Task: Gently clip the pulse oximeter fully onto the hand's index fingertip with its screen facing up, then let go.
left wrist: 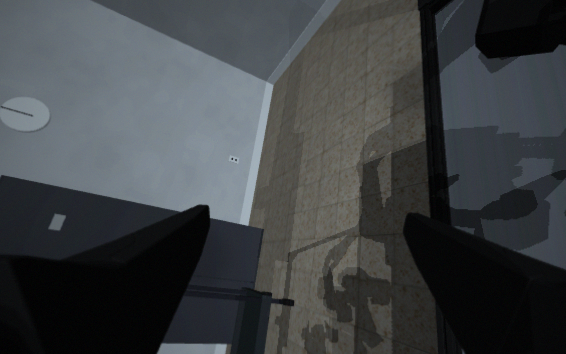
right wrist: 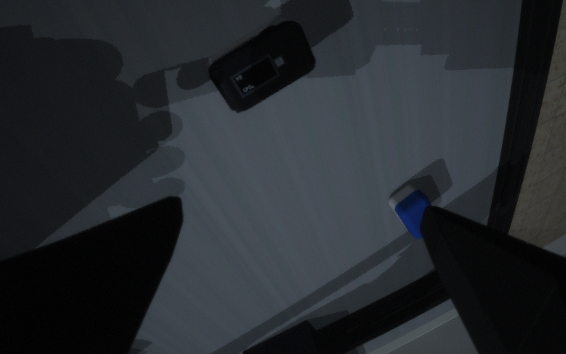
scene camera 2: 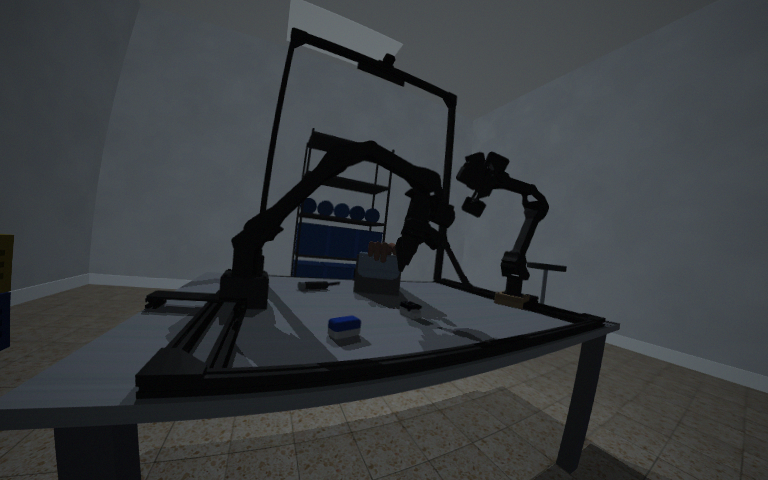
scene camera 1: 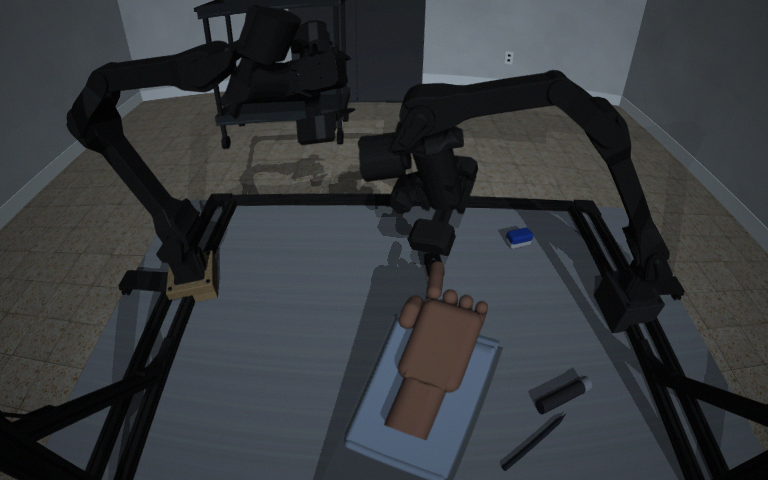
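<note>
The black pulse oximeter [right wrist: 262, 67] [scene camera 2: 410, 307] [scene camera 1: 433, 261] lies on the table with its lit screen facing up in the right wrist view. In scene camera 1 it is mostly hidden near the index fingertip. The brown hand [scene camera 1: 441, 339] [scene camera 2: 380, 250] rests on a pale blue block, its index finger [scene camera 1: 435, 278] pointing toward the table's far edge. Scene camera 2 shows the oximeter low in front of the block, apart from the hand. My right gripper [right wrist: 304, 213] is open and empty, above the table near the oximeter. My left gripper [left wrist: 307, 218] is open and empty, raised and facing the floor and wall.
A blue and white eraser-like block [scene camera 1: 519, 237] [scene camera 2: 344, 327] [right wrist: 412, 212] lies beyond the hand. A dark marker [scene camera 1: 561, 395] and a pen [scene camera 1: 532, 441] lie right of the pale blue block [scene camera 1: 368, 418] [scene camera 2: 376, 283]. Black rails [scene camera 1: 396, 199] edge the table.
</note>
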